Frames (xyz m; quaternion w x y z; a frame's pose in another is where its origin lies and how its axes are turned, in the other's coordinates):
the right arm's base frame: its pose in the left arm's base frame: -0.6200 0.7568 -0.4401 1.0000 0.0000 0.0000 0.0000
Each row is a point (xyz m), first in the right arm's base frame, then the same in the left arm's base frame.
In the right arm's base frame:
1: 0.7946 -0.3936 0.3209
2: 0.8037 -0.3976 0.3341
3: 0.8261 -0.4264 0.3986
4: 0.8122 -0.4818 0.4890
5: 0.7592 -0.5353 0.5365
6: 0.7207 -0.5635 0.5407
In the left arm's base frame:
1: 0.1746 0.3632 -0.1192
2: 0.1837 0.3592 -0.1060
3: 0.2061 0.3304 -0.0415
4: 0.1922 0.2750 0.0489
5: 0.1392 0.2215 0.0964
6: 0.1007 0.1933 0.1006

